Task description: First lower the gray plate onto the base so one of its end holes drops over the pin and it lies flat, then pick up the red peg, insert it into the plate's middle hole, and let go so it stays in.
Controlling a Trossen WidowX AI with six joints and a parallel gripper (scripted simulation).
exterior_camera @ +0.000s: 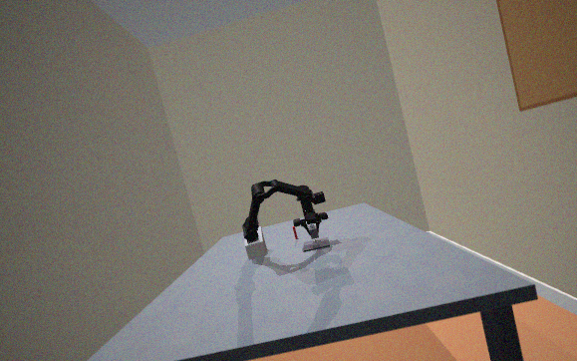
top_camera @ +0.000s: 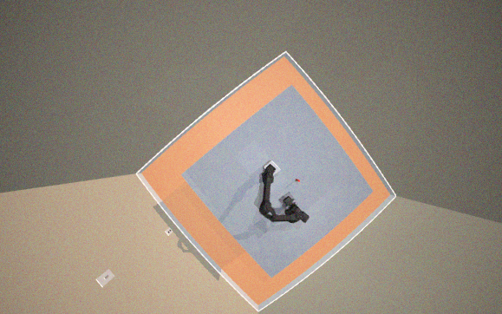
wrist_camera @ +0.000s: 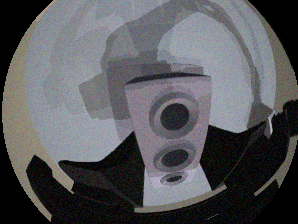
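Right now my gripper tip is 10 mm to the right of the square base and 50 mm above it. From my gripper tip the other things lie so: red peg: 80 mm behind, 190 mm to the left, 20 mm below; gray plate: 30 mm above.
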